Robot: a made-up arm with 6 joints.
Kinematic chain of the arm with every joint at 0, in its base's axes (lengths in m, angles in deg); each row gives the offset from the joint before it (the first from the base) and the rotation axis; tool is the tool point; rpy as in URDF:
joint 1: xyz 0 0 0.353 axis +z
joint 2: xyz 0 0 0 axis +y
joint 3: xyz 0.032 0 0.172 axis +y
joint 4: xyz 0.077 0 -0.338 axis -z
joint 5: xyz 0 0 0 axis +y
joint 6: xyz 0.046 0 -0.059 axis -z
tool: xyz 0 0 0 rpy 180 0 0
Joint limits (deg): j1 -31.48..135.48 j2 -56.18..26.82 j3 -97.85..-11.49 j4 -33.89..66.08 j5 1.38..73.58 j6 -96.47..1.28
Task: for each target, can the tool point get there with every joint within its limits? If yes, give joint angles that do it. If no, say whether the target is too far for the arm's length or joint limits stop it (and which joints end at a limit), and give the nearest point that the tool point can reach.
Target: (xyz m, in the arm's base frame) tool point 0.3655 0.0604 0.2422
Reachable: yes | joints 13.11 8.37 -43.77 53.05 14.24 -23.13
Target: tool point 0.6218 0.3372 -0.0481
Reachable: no: too far | nearest point 0.3689 0.2001 0.2104 | short by 0.387 m
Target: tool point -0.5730 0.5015 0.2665
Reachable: no: too far | nearest point -0.3660 0.3466 0.3548 | short by 0.273 m
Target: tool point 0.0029 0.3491 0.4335
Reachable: yes | joints 89.31 -32.08 -33.98 -4.70 25.89 -29.46
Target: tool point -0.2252 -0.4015 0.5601
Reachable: no: joint limits stop it (at a limit: joint 1, joint 2, joint 4, joint 5) | nearest point 0.1721 -0.1532 0.6844 | short by 0.485 m
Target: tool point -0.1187 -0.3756 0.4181
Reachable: no: joint limits stop it (at a limit: joint 1, joint 2, joint 3, joint 4, joint 5) | nearest point 0.2169 -0.1806 0.4120 | short by 0.388 m
